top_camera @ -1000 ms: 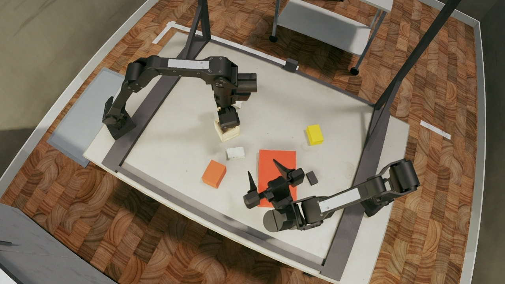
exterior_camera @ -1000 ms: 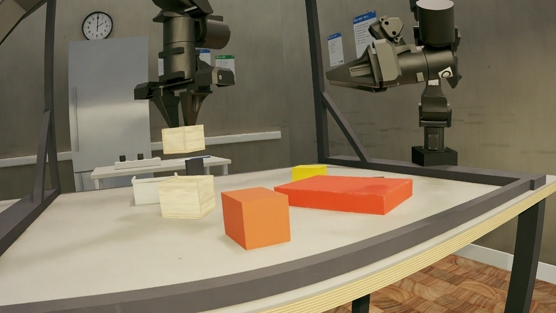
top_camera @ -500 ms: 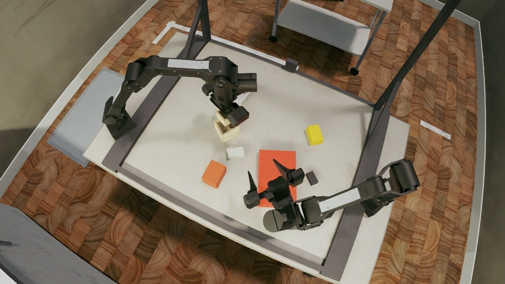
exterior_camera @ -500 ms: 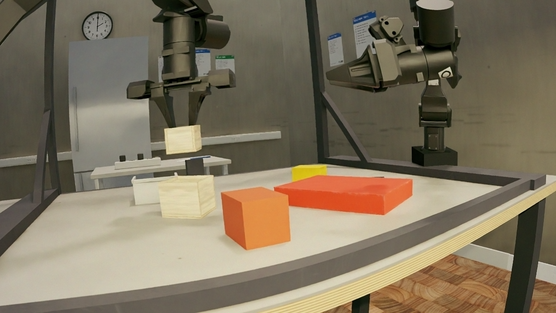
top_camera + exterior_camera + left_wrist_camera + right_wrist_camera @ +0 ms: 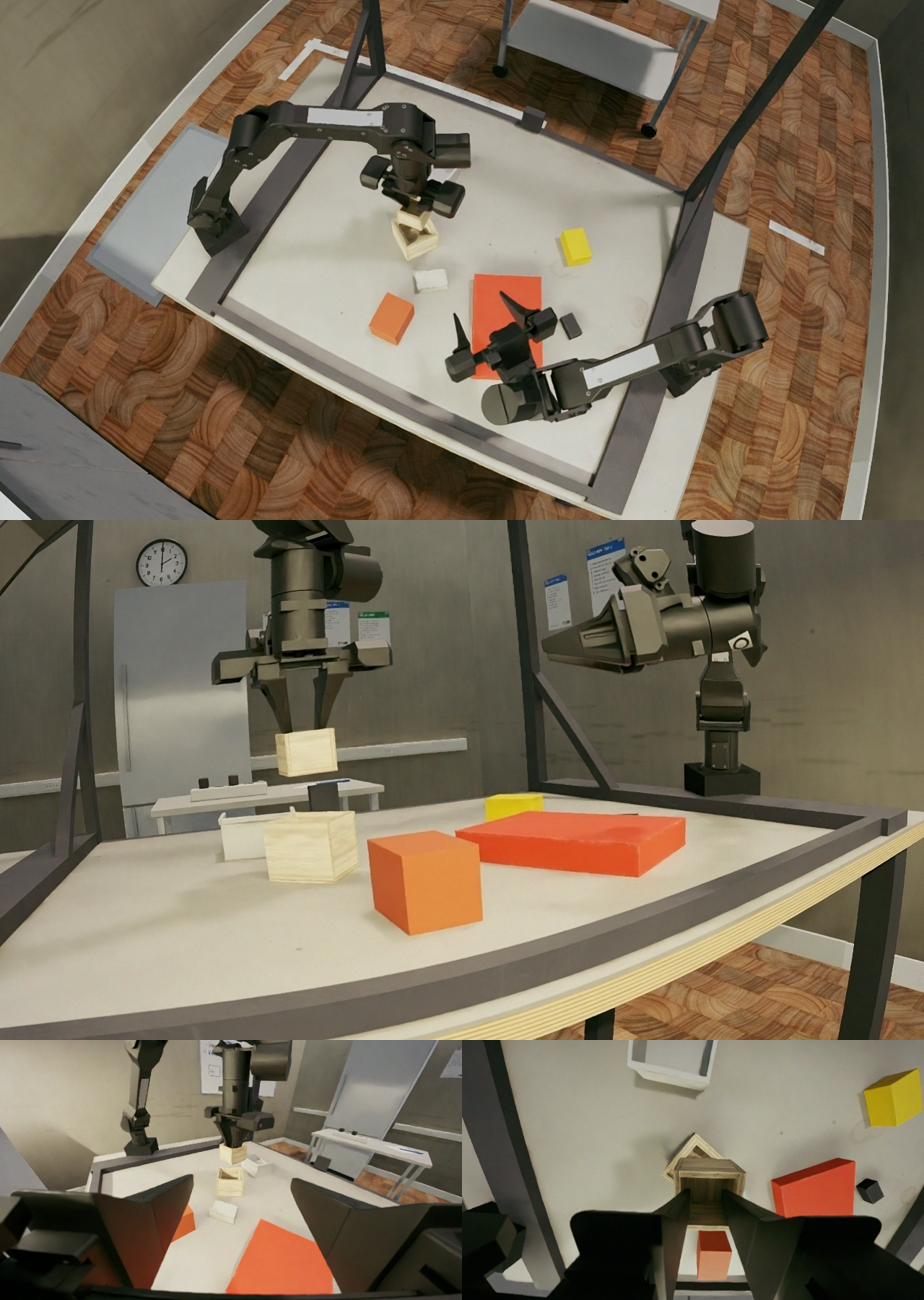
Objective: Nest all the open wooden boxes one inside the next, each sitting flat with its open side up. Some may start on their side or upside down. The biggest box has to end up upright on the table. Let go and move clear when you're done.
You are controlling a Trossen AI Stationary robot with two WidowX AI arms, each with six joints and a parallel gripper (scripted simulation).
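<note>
My right hand is 150 mm above the medium wooden box. Round my right hand: small wooden box: 50 mm below; white tray: 160 mm behind, 140 mm below, 20 mm to the right; largest wooden box: 150 mm below.
</note>
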